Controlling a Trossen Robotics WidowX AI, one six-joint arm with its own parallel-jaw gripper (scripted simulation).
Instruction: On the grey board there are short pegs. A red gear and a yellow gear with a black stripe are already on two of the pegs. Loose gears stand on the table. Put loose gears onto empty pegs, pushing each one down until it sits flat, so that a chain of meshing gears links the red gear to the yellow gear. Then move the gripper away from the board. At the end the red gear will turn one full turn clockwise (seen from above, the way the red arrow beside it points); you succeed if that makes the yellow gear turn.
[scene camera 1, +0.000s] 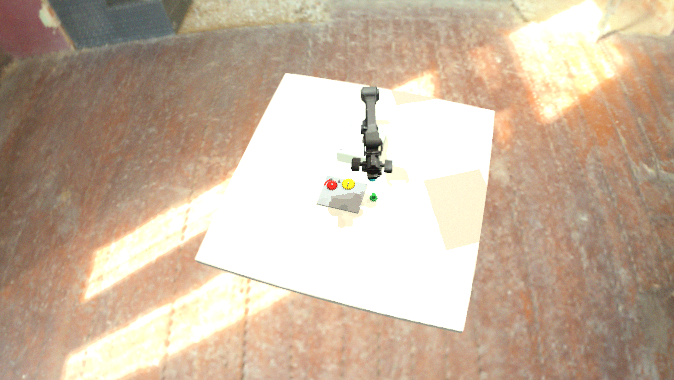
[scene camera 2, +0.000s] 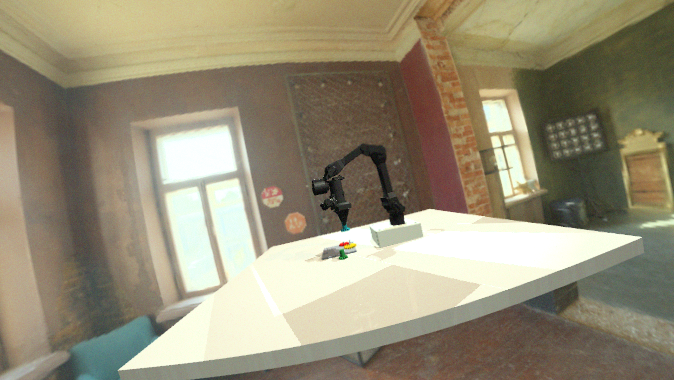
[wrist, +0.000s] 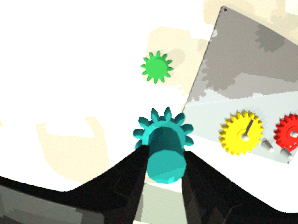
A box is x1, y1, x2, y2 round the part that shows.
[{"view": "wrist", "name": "gripper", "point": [165, 155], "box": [0, 145, 297, 223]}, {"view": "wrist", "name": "teal gear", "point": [166, 137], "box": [132, 107, 193, 183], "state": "held by the gripper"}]
